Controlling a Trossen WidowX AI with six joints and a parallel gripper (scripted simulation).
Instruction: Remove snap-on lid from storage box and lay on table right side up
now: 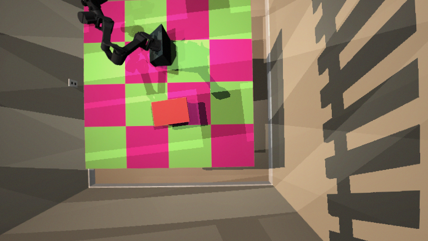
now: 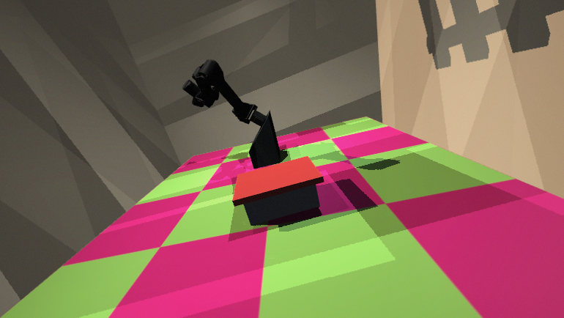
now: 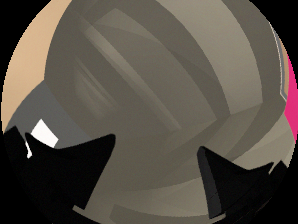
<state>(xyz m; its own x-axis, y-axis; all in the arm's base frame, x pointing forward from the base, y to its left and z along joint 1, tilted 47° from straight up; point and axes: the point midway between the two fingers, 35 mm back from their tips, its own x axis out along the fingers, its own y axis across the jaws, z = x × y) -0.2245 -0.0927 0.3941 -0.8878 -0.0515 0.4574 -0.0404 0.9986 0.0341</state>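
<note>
My gripper tip is now 640 mm short of the red lid, 460 mm to the right of it and 350 mm above it. The rest, counted from my gripper tip: storage box: 640 mm ahead, 460 mm to the left, 400 mm below.
</note>
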